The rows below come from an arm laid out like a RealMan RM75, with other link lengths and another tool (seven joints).
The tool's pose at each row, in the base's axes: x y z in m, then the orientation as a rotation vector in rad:
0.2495, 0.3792, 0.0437, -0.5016, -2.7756, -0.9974
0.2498, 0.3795, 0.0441, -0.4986, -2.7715, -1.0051
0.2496, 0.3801, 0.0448, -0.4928, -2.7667, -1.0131
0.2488, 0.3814, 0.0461, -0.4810, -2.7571, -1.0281
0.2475, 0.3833, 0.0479, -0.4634, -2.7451, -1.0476
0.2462, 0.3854, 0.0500, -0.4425, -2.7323, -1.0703
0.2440, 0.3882, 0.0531, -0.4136, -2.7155, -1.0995
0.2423, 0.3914, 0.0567, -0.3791, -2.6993, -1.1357
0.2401, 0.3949, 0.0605, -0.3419, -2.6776, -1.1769
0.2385, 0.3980, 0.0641, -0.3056, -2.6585, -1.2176
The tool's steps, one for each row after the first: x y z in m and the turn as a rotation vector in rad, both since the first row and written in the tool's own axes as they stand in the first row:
-0.0001, 0.0006, -0.0001, -0.0052, 0.0032, -0.0012
0.0004, 0.0013, -0.0003, -0.0105, 0.0081, -0.0038
0.0018, 0.0028, -0.0004, -0.0205, 0.0179, -0.0090
0.0040, 0.0047, -0.0005, -0.0333, 0.0308, -0.0173
0.0063, 0.0070, -0.0008, -0.0481, 0.0448, -0.0279
0.0098, 0.0101, -0.0013, -0.0674, 0.0633, -0.0428
0.0131, 0.0139, -0.0020, -0.0911, 0.0811, -0.0626
0.0170, 0.0179, -0.0026, -0.1189, 0.1026, -0.0831
0.0202, 0.0217, -0.0033, -0.1464, 0.1207, -0.1045

